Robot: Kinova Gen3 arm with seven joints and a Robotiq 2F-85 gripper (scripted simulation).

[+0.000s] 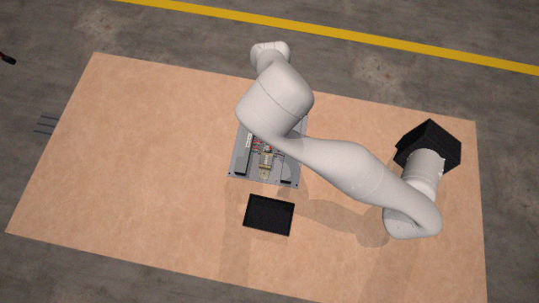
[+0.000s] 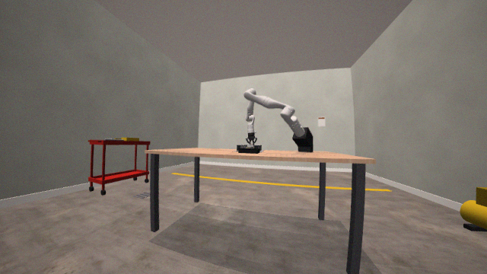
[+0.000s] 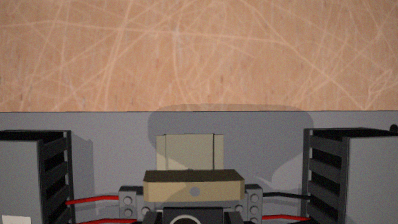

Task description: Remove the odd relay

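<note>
Right now my hand is 1 cm above the dark relay. From my hand the other things lie so: grey relay panel 4 cm behind, 10 cm to the left, 3 cm below; then black parts tray 18 cm behind, 34 cm to the left, 4 cm below.
</note>
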